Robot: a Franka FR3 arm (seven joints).
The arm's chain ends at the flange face. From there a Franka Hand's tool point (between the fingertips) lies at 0.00 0.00 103.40 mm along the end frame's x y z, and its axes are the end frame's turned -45 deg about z.
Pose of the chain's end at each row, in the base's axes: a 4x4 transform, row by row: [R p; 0 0 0 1], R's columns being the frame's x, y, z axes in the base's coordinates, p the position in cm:
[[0.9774, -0.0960, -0.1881, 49.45], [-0.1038, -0.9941, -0.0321, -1.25], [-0.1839, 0.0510, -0.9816, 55.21], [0, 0, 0, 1]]
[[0.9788, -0.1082, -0.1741, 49.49], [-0.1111, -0.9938, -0.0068, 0.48], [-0.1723, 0.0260, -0.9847, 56.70], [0, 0, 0, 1]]
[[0.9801, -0.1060, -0.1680, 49.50], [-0.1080, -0.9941, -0.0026, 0.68], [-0.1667, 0.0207, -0.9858, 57.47], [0, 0, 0, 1]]
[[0.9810, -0.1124, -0.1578, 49.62], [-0.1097, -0.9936, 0.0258, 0.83], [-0.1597, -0.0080, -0.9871, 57.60], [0, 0, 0, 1]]
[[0.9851, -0.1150, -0.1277, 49.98], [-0.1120, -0.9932, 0.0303, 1.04], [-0.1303, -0.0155, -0.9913, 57.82], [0, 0, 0, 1]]
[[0.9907, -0.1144, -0.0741, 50.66], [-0.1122, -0.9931, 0.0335, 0.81], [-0.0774, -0.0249, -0.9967, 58.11], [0, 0, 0, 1]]
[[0.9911, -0.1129, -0.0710, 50.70], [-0.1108, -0.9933, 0.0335, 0.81], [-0.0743, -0.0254, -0.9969, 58.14], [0, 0, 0, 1]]
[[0.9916, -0.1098, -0.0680, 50.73], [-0.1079, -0.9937, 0.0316, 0.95], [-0.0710, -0.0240, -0.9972, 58.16], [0, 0, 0, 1]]
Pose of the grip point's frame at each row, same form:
[[0.7590, 0.6232, -0.1881, 47.51], [0.6295, -0.7763, -0.0321, -1.58], [-0.1661, -0.0940, -0.9816, 45.06], [0, 0, 0, 1]]
[[0.7686, 0.6156, -0.1741, 47.69], [0.6242, -0.7813, -0.0068, 0.41], [-0.1402, -0.1034, -0.9847, 46.52], [0, 0, 0, 1]]
[[0.7680, 0.6181, -0.1680, 47.76], [0.6266, -0.7793, -0.0026, 0.65], [-0.1325, -0.1032, -0.9858, 47.28], [0, 0, 0, 1]]
[[0.7732, 0.6142, -0.1578, 47.99], [0.6250, -0.7802, 0.0258, 1.10], [-0.1073, -0.1186, -0.9871, 47.39], [0, 0, 0, 1]]
[[0.7779, 0.6153, -0.1277, 48.66], [0.6231, -0.7815, 0.0303, 1.35], [-0.0812, -0.1031, -0.9913, 47.57], [0, 0, 0, 1]]
[[0.7814, 0.6196, -0.0741, 49.89], [0.6229, -0.7816, 0.0335, 1.16], [-0.0371, -0.0723, -0.9967, 47.80], [0, 0, 0, 1]]
[[0.7806, 0.6210, -0.0710, 49.97], [0.6240, -0.7807, 0.0335, 1.16], [-0.0346, -0.0705, -0.9969, 47.83], [0, 0, 0, 1]]
[[0.7788, 0.6235, -0.0680, 50.03], [0.6264, -0.7789, 0.0316, 1.28], [-0.0332, -0.0672, -0.9972, 47.85], [0, 0, 0, 1]]

